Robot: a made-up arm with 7 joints. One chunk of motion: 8 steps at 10 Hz.
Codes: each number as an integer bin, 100 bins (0 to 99) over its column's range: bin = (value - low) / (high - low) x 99, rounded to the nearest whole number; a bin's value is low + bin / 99 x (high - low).
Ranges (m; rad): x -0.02..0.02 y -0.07..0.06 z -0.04..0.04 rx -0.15..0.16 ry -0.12..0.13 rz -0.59..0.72
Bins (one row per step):
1: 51 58 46 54 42 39
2: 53 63 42 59 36 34
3: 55 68 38 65 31 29
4: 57 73 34 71 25 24
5: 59 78 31 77 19 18
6: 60 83 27 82 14 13
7: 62 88 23 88 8 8
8: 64 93 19 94 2 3
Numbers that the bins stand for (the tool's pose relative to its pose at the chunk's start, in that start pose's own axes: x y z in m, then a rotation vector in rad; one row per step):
1: 0.0006 0.0062 -0.0028 0.0191 -0.0139 -0.0739
2: 0.0014 0.0127 -0.0061 0.0347 -0.0291 -0.1401
3: 0.0022 0.0193 -0.0093 0.0535 -0.0417 -0.2063
4: 0.0030 0.0259 -0.0125 0.0723 -0.0569 -0.2724
5: 0.0038 0.0324 -0.0149 0.0911 -0.0720 -0.3518
6: 0.0042 0.0390 -0.0182 0.1068 -0.0846 -0.4180
7: 0.0051 0.0456 -0.0214 0.1256 -0.0998 -0.4841
8: 0.0059 0.0521 -0.0246 0.1443 -0.1149 -0.5503

